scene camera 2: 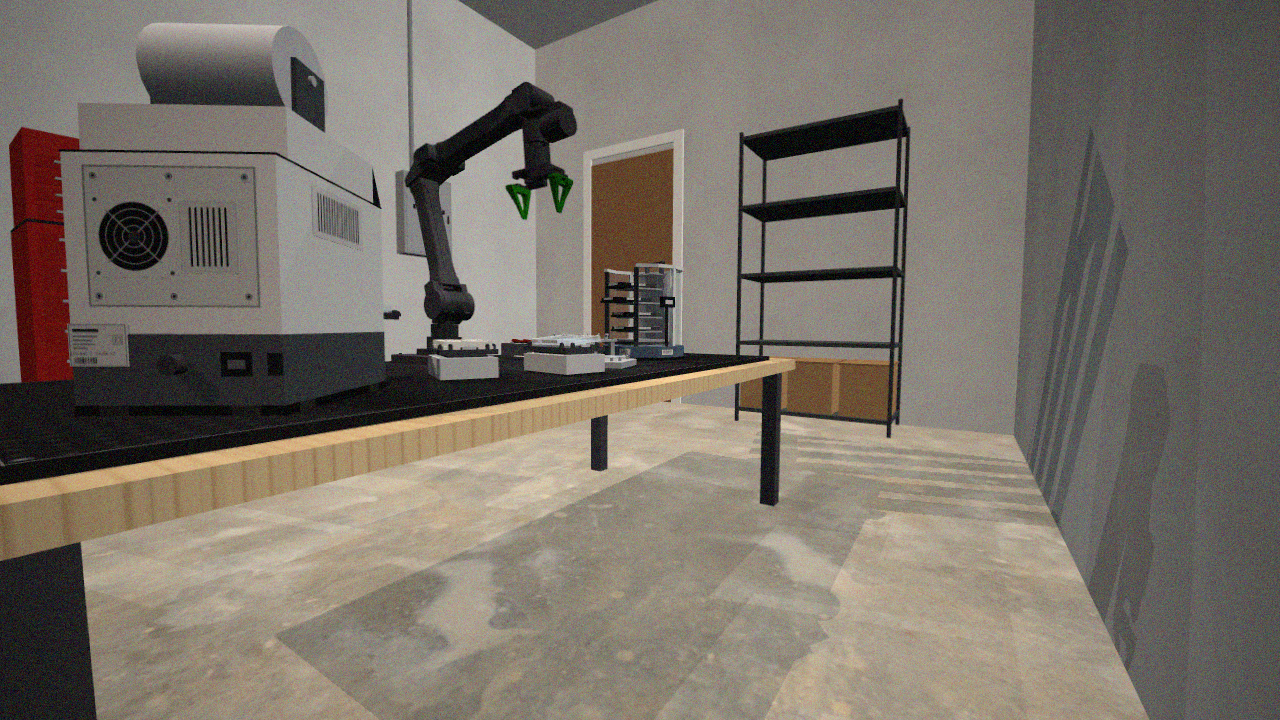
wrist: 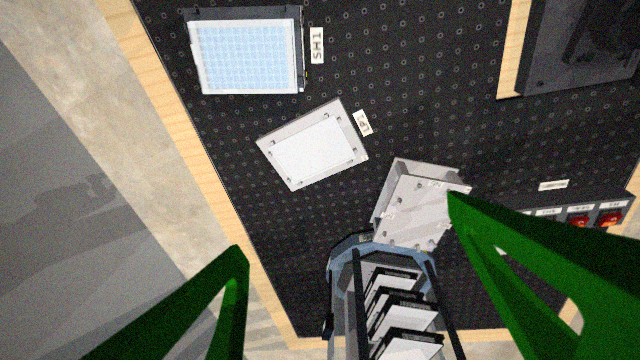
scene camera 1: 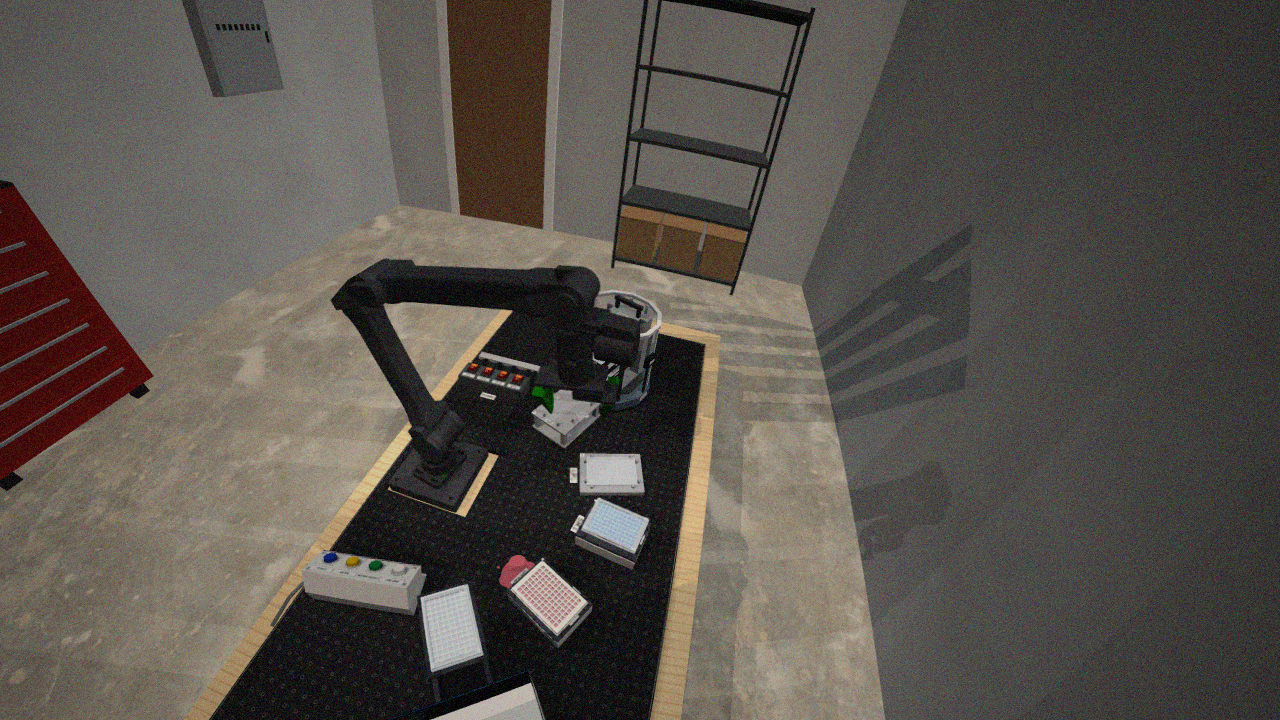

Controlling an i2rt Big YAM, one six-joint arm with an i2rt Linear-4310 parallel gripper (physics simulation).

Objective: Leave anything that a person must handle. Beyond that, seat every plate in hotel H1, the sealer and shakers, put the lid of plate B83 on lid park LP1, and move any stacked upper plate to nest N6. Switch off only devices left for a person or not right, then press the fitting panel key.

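Frame: origin at the arm's base, x ahead, y left, z up, level; metres.
Seen in the pictures: gripper, fingertip midpoint: (scene camera 2: 541, 216) (wrist: 339, 229) (scene camera 1: 577, 414); arm's base at its link origin: (wrist: 620, 9) (scene camera 1: 440, 465).
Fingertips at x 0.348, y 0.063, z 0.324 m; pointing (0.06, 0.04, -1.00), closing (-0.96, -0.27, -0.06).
Observation:
Offsets run from my fingertips to a thing's top centre. "pt": to the spot under its first point.
My gripper (scene camera 1: 579, 394) (scene camera 2: 542, 213) (wrist: 339, 229) is open and empty, high above nest N6 {dz -0.267, dx -0.148, dy +0.244 m} (scene camera 1: 565, 420) (wrist: 422, 212) and beside hotel H1 {dz -0.050, dx -0.101, dy +0.452 m} (scene camera 1: 637, 399) (scene camera 2: 662, 351) (wrist: 345, 253). Several plates {dz -0.161, dx -0.116, dy +0.392 m} (wrist: 407, 320) are in the hotel; their exact seating is unclear. A white lid {dz -0.318, dx +0.042, dy +0.132 m} (scene camera 1: 612, 470) (wrist: 314, 150) lies on lid park LP1 {dz -0.316, dx +0.042, dy +0.132 m} (scene camera 1: 612, 490) (wrist: 300, 126). A blue plate {dz -0.265, dx +0.117, dy -0.026 m} (scene camera 1: 615, 522) (wrist: 245, 57) sits on shaker SH1. A red-welled plate {dz -0.273, dx +0.063, dy -0.229 m} (scene camera 1: 549, 594) sits on the second shaker, a red spill {pt dz -0.342, dx -0.039, dy -0.194 m} (scene camera 1: 516, 570) beside it. A white plate {dz -0.208, dx -0.051, dy -0.371 m} (scene camera 1: 452, 626) is at the sealer {dz +0.113, dx +0.139, dy -0.551 m} (scene camera 1: 501, 704) (scene camera 2: 331, 259).
The switch box {dz -0.290, dx -0.420, dy +0.302 m} (scene camera 1: 492, 380) (wrist: 540, 204) stands beyond the arm's base (scene camera 1: 438, 479), with red-orange rockers. The key panel {dz -0.259, dx -0.289, dy -0.376 m} (scene camera 1: 362, 586) with blue, yellow, green and white keys stands on the near side of the base. The tall hotel stands at the table's far end, close to the nest.

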